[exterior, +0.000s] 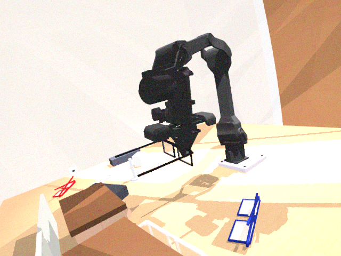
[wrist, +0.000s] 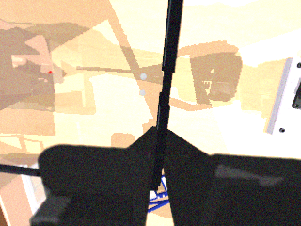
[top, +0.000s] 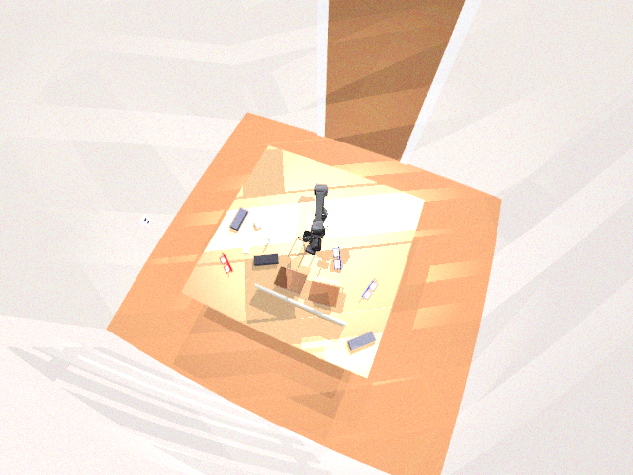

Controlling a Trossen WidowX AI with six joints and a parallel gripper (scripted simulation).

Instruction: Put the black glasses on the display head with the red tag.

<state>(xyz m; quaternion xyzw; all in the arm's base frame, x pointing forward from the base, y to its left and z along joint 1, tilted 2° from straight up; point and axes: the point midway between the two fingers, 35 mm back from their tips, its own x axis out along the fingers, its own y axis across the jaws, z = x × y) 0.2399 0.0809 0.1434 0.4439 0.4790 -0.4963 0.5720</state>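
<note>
Now: gripper tip 230 mm short of the brown-topped display head, 30 mm to the left of it and 70 mm above it. The rest, counted from my gripper tip: white stand 80 mm ahead, 300 mm to the right, 110 mm below; white rail 360 mm ahead, 100 mm to the left, 80 mm below.
</note>
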